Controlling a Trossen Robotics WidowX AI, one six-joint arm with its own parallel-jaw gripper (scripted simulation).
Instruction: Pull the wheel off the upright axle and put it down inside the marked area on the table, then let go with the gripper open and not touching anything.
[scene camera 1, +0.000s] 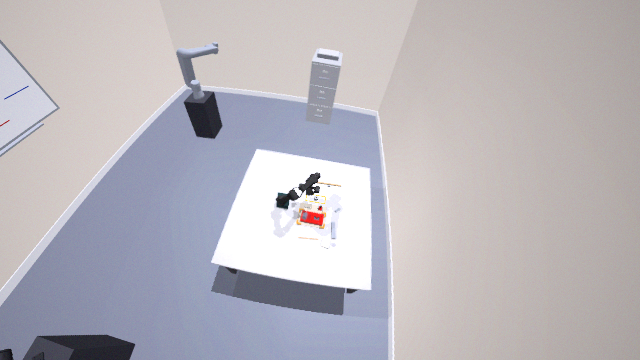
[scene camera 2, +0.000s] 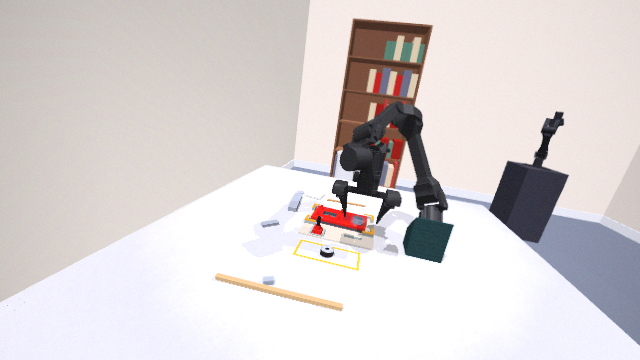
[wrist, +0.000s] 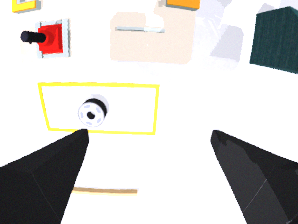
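My gripper (scene camera 2: 360, 220), (wrist: 152, 135) holds nothing, and it is open. I also see a wooden strip (scene camera 2: 280, 292).
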